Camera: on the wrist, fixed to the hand. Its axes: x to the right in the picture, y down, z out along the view.
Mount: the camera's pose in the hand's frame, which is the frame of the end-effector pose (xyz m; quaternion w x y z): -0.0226 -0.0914 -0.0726 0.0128 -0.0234 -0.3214 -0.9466
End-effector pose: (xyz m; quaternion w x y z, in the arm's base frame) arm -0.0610 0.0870 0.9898 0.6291 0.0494 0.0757 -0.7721
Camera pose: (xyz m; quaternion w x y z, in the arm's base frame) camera -0.1472 0.1398 0.9273 0.6973 0.3339 0.1364 0.6195
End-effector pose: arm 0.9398 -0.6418 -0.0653 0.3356 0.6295 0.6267 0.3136
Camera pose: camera 0.8273 -0.6632 -0.0973 0.5173 -0.4922 0.4887 -0.5013
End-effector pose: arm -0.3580 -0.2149 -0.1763 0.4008 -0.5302 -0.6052 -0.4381
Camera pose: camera -0.4446 -0.2957 -0.1860 0.6165 -0.4159 0.6282 0.2288
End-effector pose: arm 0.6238 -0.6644 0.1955 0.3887 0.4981 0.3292 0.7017
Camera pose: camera 0.5789 -0.6456 0.0870 0.7867 -0.0888 0.3344 -0.5113
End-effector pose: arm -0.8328 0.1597 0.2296 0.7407 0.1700 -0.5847 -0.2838
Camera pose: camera -0.7867 0.0965 0.1401 0.4431 -0.4471 0.0780 0.7731
